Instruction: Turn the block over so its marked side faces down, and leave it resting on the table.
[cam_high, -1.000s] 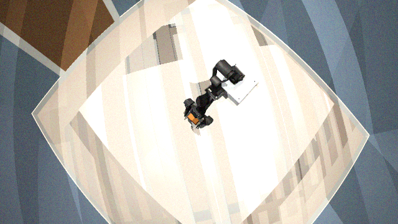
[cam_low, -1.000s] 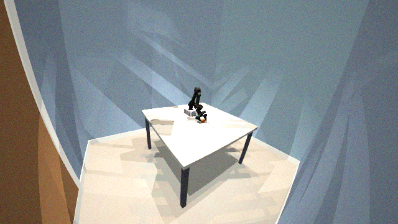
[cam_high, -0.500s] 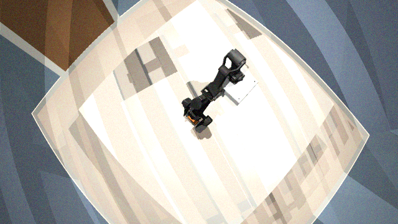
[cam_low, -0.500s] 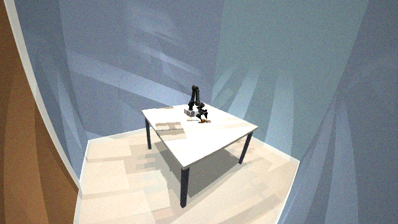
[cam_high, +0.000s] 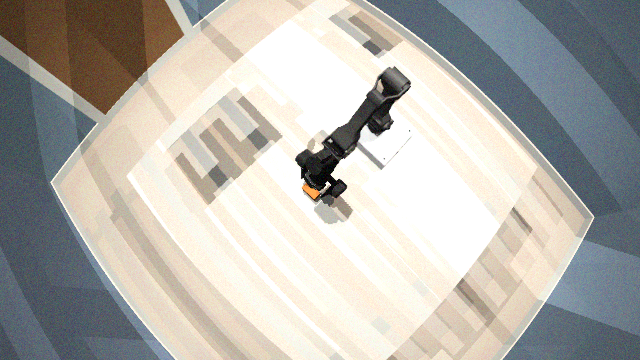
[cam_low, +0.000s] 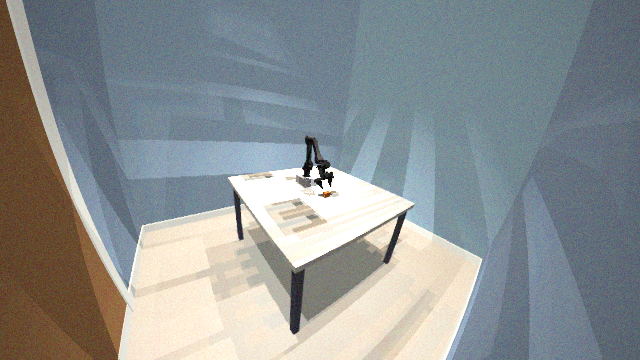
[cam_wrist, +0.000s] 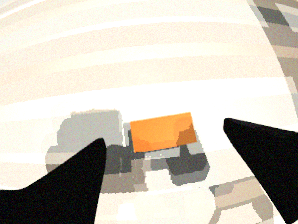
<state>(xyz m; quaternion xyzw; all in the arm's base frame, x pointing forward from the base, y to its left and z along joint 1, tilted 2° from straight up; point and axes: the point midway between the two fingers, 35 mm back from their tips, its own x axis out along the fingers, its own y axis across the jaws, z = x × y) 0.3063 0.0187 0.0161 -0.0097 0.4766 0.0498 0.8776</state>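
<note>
Right now my gripper tip is 50 mm above the orange block.
</note>
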